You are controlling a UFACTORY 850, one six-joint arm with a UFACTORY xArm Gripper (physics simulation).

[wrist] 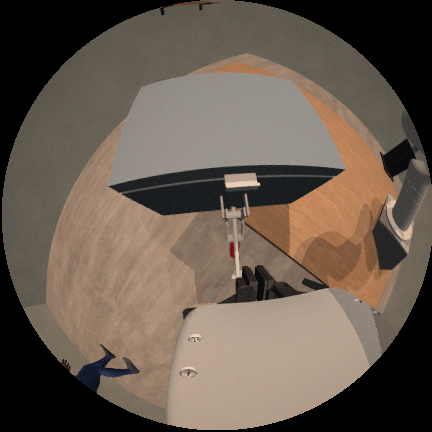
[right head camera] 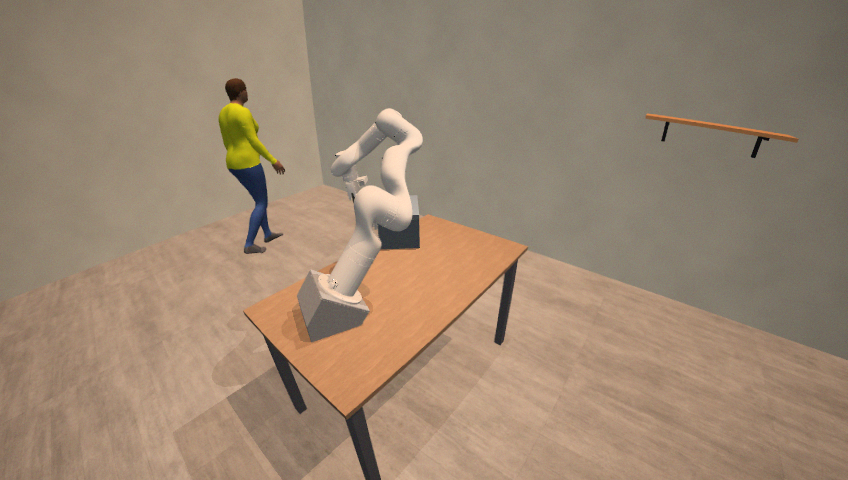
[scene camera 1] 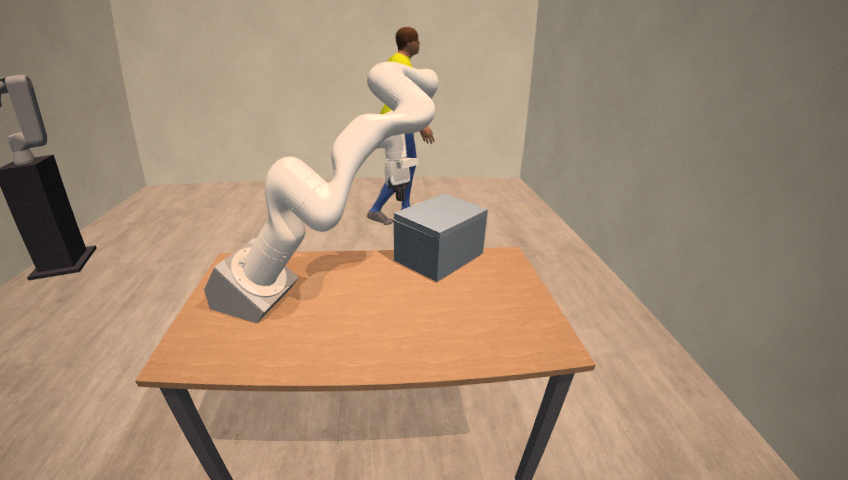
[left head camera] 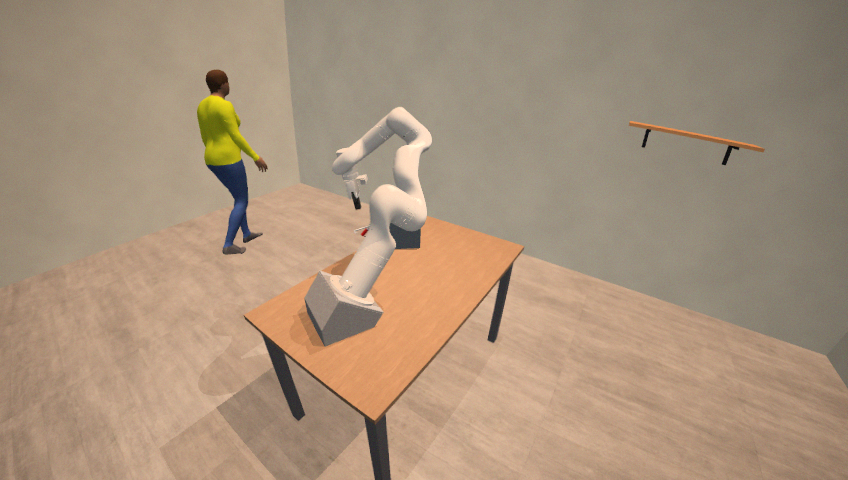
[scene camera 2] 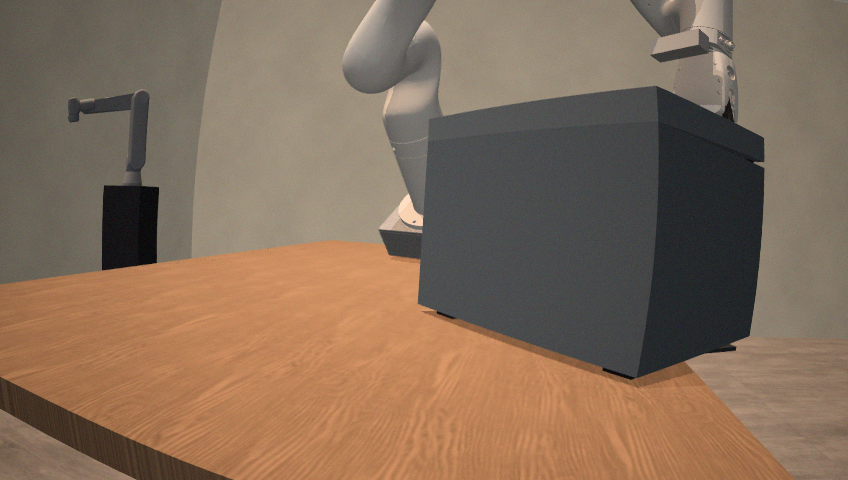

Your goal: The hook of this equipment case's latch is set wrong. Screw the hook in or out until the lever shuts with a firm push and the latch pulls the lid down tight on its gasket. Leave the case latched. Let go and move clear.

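Observation:
The dark blue-grey equipment case [left head camera: 406, 239] [right head camera: 399, 233] [scene camera 1: 416, 245] [scene camera 2: 535, 226] stands on the table with its lid [scene camera 1: 443, 212] [wrist: 225, 125] down. A narrow gap shows under the lid edge in scene camera 2. In the wrist view, a pale keeper [wrist: 242, 181] sits on the lid's front. The latch's pale hook rod [wrist: 236, 255] is swung outward, off the keeper, with its crosspiece end near my fingers in that view. The red lever [wrist: 233, 249] [left head camera: 364, 232] sticks out below the rod, partly hidden. My gripper [wrist: 250, 278] [left head camera: 357, 203] [scene camera 1: 399, 195] is almost closed, empty, and above the latch.
The wooden table [left head camera: 440, 285] [scene camera 1: 357, 333] [scene camera 2: 297, 356] carries my arm's grey base [scene camera 1: 238, 297] and the case. A person [left head camera: 220, 130] [right head camera: 241, 136] in yellow stands on the floor beyond. Another arm stands on a black pedestal [scene camera 1: 44, 214] [scene camera 2: 129, 226]. A wooden rail [left head camera: 696, 136] is on the wall.

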